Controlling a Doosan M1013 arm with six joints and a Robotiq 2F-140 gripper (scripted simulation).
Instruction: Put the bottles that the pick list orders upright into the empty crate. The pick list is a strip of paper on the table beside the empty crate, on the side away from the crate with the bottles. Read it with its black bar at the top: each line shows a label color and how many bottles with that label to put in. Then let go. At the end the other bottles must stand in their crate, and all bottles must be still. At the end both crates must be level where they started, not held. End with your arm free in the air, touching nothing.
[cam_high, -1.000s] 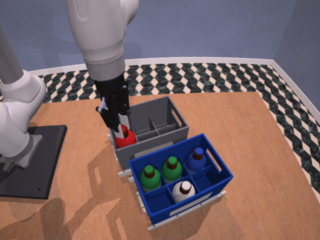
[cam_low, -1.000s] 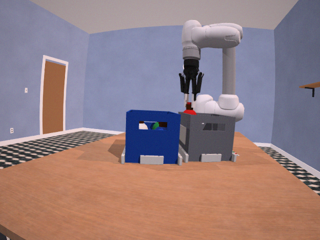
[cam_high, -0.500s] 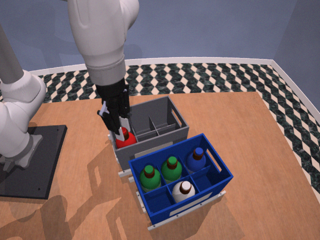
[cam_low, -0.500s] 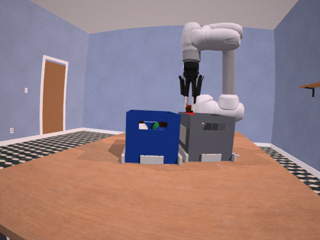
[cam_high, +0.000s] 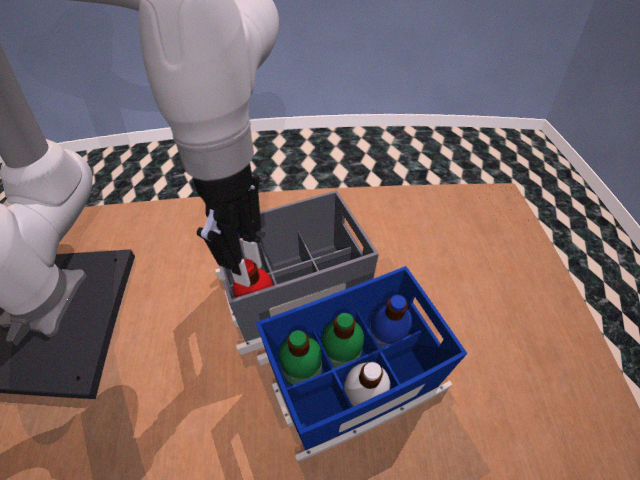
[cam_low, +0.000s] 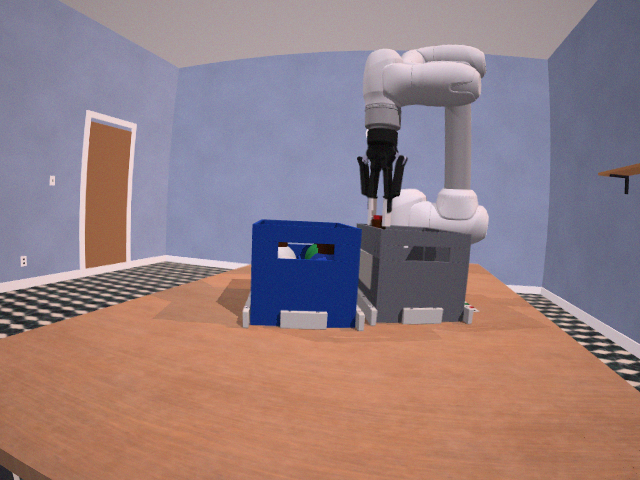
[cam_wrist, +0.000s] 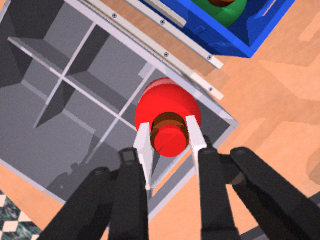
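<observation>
Now: hand 8 cm above the red bottle. Also, from my hand: blue crate: 20 cm ahead, 12 cm below, 11 cm to the right; green bottle: 17 cm ahead, 12 cm below, 7 cm to the right; grey crate: 12 cm below, 8 cm to the left, 6 cm ahead.
</observation>
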